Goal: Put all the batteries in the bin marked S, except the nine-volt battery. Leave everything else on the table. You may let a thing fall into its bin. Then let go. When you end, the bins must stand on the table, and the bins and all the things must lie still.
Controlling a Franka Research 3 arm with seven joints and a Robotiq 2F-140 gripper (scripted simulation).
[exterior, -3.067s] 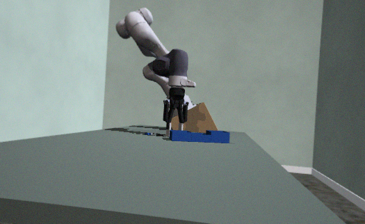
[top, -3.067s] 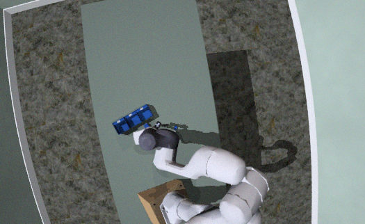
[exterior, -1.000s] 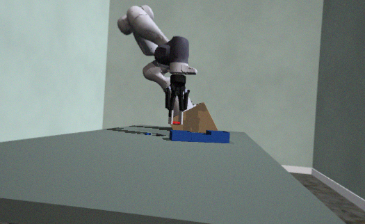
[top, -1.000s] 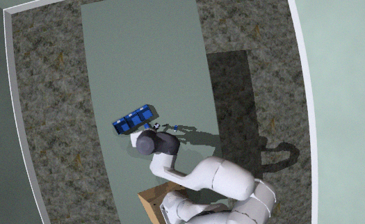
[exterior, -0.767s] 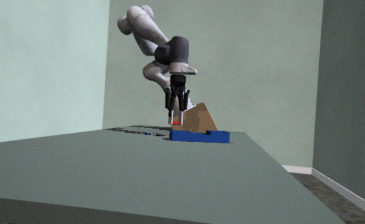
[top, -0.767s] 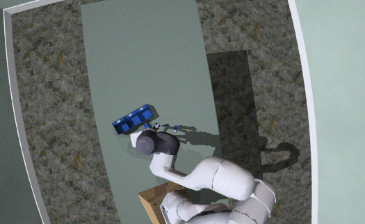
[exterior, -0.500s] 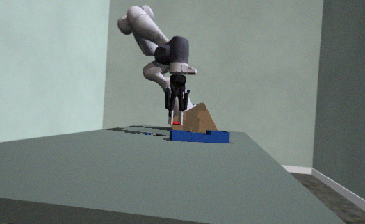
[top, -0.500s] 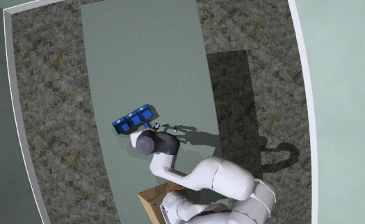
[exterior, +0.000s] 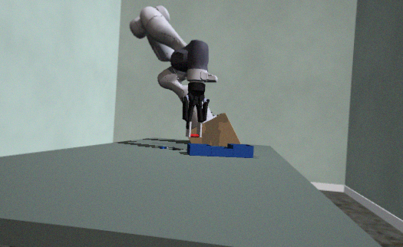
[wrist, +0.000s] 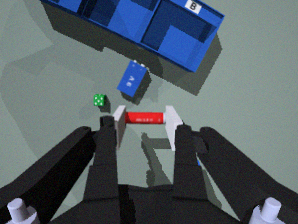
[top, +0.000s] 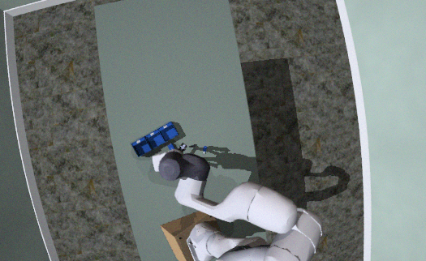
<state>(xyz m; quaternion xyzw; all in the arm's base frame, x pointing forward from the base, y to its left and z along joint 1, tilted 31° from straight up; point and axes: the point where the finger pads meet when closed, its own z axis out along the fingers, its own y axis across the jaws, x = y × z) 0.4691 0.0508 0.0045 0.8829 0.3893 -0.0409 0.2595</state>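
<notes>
Now: the red cylindrical battery 30 mm below my hand. The rest, counted from my hand: dark item (10 mm ahead, 80 mm to the right, 90 mm below); then blue nine-volt battery (30 mm ahead, 50 mm to the left, 80 mm below); then green item (40 mm behind, 60 mm to the left, 90 mm below).
</notes>
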